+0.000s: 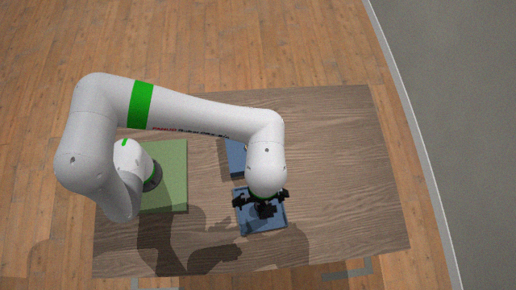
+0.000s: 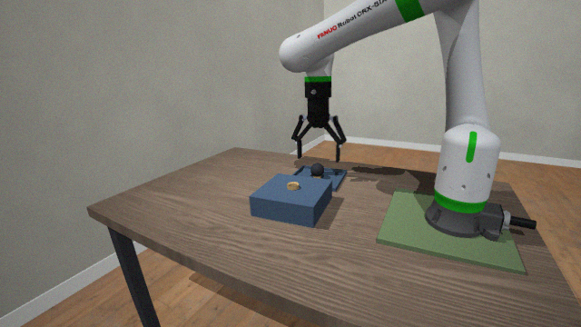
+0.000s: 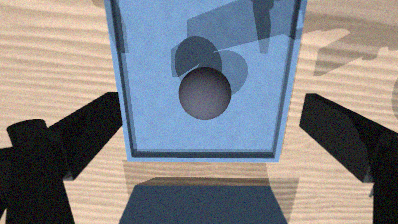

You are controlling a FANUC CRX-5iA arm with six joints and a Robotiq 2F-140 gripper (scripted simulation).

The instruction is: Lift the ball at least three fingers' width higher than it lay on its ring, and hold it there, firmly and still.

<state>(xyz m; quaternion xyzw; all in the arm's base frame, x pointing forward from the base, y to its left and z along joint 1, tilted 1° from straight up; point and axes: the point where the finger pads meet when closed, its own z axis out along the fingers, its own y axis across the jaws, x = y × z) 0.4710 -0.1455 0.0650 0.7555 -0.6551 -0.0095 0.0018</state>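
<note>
Now: the dark grey ball 5 cm below my hand. The rest, counted from my hand: flat blue tray 8 cm below.
</note>
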